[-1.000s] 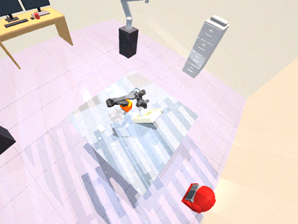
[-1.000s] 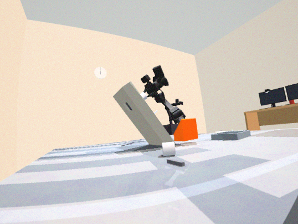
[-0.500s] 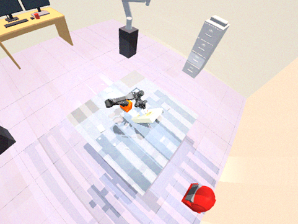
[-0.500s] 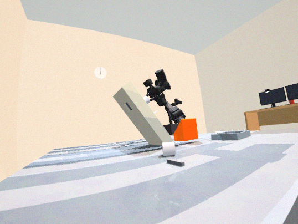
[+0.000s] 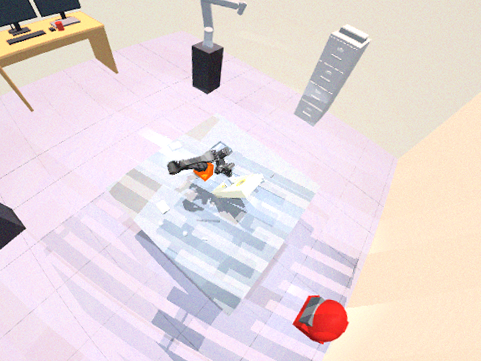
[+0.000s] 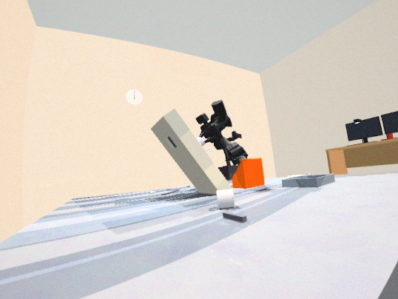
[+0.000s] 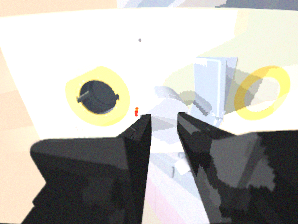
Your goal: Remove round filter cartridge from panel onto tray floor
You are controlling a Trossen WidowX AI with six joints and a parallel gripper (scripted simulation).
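My gripper tip is 10 mm short of the filter cartridge and 10 mm above it. Also, from my gripper tip: beige service panel (50 mm ahead, 10 mm to the right, 50 mm below); then shallow grey tray (310 mm behind, 310 mm to the left, 220 mm below).
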